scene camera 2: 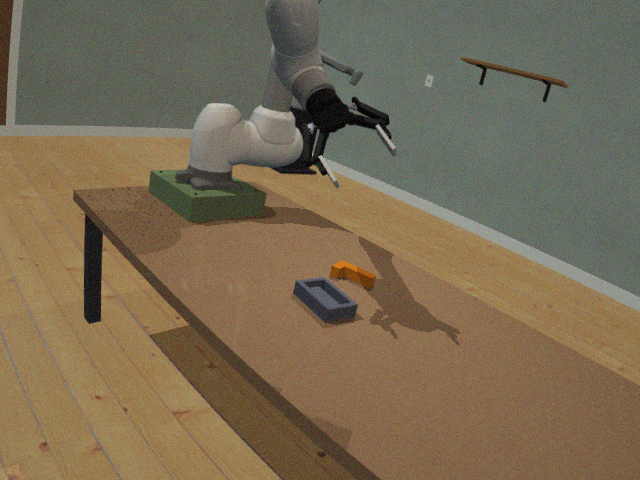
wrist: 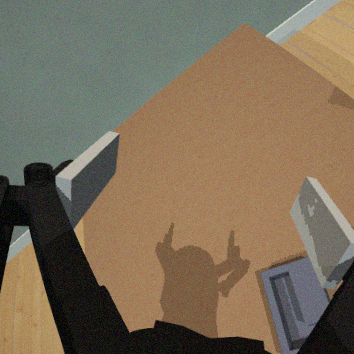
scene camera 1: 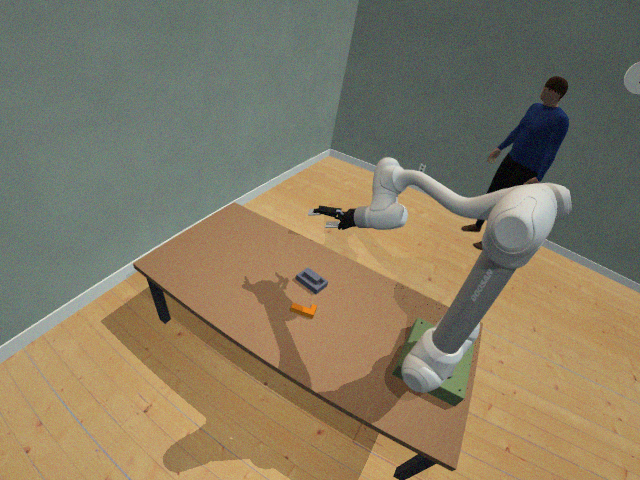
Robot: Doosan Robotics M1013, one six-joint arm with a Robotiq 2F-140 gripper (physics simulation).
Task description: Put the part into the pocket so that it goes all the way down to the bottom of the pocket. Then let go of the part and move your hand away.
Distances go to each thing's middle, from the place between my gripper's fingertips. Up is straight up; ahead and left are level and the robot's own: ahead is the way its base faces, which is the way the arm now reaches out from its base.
I see the grey-blue pocket block (scene camera 2: 328, 302) 34 cm below my hand, 6 cm behind it and 4 cm to the left of it.
